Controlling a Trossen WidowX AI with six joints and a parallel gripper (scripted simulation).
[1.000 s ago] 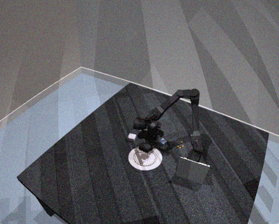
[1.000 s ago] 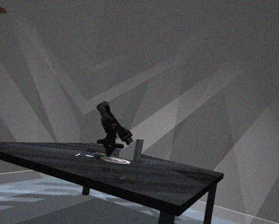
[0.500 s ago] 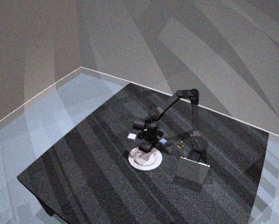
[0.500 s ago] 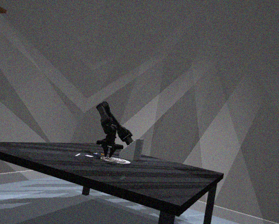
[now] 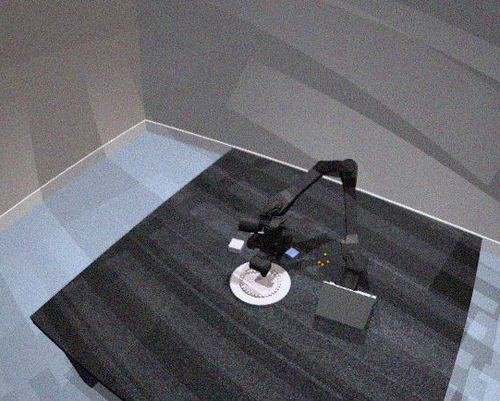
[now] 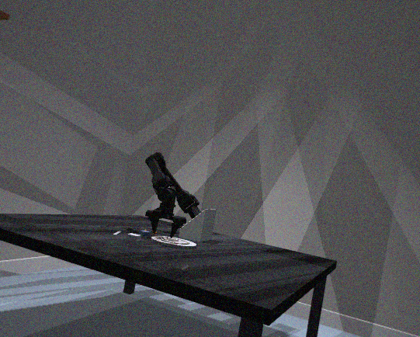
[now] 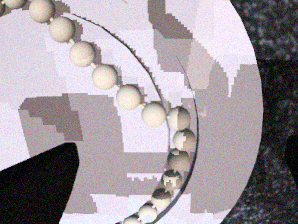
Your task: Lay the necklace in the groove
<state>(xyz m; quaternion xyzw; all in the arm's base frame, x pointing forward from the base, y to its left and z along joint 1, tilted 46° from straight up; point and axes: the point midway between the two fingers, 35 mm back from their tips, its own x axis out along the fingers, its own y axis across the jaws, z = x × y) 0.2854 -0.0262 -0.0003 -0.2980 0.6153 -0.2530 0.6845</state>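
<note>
Right now the round white bead board is 60 mm to the left of my gripper tip and 10 mm below it. Also, from my gripper tip: small white block 160 mm ahead, 30 mm to the right, 10 mm below; small blue cube 110 mm to the right, 20 mm behind, 10 mm below; thin white stick 160 mm to the right, 120 mm ahead, 20 mm below.
</note>
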